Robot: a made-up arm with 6 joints. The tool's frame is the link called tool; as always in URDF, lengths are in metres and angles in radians.
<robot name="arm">
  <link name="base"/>
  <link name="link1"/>
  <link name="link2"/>
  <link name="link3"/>
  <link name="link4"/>
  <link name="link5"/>
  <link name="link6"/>
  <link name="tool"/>
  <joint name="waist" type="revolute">
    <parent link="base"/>
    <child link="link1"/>
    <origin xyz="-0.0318 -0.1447 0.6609" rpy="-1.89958 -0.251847 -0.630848"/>
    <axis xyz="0 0 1"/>
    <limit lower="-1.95" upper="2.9"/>
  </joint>
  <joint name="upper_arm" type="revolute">
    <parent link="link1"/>
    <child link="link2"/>
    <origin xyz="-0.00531 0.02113 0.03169" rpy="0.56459 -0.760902 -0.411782"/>
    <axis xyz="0 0 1"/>
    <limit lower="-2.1" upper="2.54"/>
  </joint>
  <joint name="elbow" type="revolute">
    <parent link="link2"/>
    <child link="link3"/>
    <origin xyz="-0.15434 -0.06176 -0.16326" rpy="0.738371 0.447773 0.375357"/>
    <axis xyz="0 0 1"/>
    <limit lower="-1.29" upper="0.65"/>
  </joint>
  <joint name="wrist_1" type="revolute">
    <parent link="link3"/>
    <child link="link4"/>
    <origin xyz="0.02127 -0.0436 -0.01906" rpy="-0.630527 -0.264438 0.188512"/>
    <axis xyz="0 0 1"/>
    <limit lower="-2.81" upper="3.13"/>
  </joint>
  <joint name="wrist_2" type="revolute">
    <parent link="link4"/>
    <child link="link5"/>
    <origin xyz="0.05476 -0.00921 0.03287" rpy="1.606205 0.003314 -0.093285"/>
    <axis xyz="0 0 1"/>
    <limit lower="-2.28" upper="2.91"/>
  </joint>
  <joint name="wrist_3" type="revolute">
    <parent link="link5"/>
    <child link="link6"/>
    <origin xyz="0.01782 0.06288 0.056" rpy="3.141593 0 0"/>
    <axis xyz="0 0 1"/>
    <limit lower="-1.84" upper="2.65"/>
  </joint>
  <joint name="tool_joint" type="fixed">
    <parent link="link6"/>
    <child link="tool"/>
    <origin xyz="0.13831 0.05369 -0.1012" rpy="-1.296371 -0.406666 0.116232"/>
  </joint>
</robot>
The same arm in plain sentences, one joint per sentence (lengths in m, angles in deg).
The arm has six revolute joints in a row. What follows holds with every joint at zero, and every direction is one of the base frame's. Joint 1 is mounted 0.0318 m along -x and 0.1447 m along -y and 0.6609 m along +z from the base frame's origin and turns about the direction (0.623212, 0.716814, -0.312706), from -111.73 to 166.16 deg. Joint 2 is mounted 0.0156 m along +x and 0.0173 m along +y and 0.0306 m along -z from joint 1 and turns about the direction (-0.203696, 0.968682, -0.141997), from -120.32 to 145.53 deg. Joint 3 is mounted 0.1281 m along -x and 0.1882 m along -y and 0.0496 m along +z from joint 2 and turns about the direction (0.25809, 0.817867, 0.514279), from -73.91 to 37.24 deg. Joint 4 is mounted 0.0126 m along +x and 0.0435 m along -y and 0.0258 m along +z from joint 3 and turns about the direction (-0.068203, 0.997043, -0.035402), from -161.00 to 179.34 deg. Joint 5 is mounted 0.0530 m along +x and 0.0367 m along +y and 0.0029 m along +z from joint 4 and turns about +z, from -130.63 to 166.73 deg. Joint 6 is mounted 0.0137 m along +x and 0.0639 m along +y and 0.0560 m along +z from joint 5 and turns about -z, from -105.42 to 151.83 deg. The tool frame, which is the frame that the pose is given for, is mounted 0.1415 m along +x and 0.0446 m along -y and 0.1012 m along +z from joint 6; its axes are the base frame's turned by roll 105.72, pitch 23.30 and yaw -2.94 deg (as in URDF: about the fixed x, then y, then z).
